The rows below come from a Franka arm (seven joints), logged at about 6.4 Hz.
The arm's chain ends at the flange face. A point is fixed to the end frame.
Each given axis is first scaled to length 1.
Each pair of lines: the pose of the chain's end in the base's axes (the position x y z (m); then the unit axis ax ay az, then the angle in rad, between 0 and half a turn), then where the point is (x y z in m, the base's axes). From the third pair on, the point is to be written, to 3 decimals.
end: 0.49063 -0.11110 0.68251 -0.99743 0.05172 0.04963 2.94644
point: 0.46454 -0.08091 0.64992
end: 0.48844 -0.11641 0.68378 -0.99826 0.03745 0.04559 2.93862
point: 0.46190 -0.08665 0.65115
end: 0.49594 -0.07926 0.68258 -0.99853 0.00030 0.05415 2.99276
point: 0.467 -0.053 0.649
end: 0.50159 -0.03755 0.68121 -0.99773 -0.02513 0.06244 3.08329
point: 0.471 -0.016 0.646
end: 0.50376 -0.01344 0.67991 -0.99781 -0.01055 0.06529 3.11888
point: 0.473 0.007 0.644
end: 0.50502 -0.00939 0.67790 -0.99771 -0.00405 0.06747 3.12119
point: 0.475 0.012 0.642
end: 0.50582 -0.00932 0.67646 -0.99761 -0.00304 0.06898 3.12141
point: 0.475 0.012 0.641
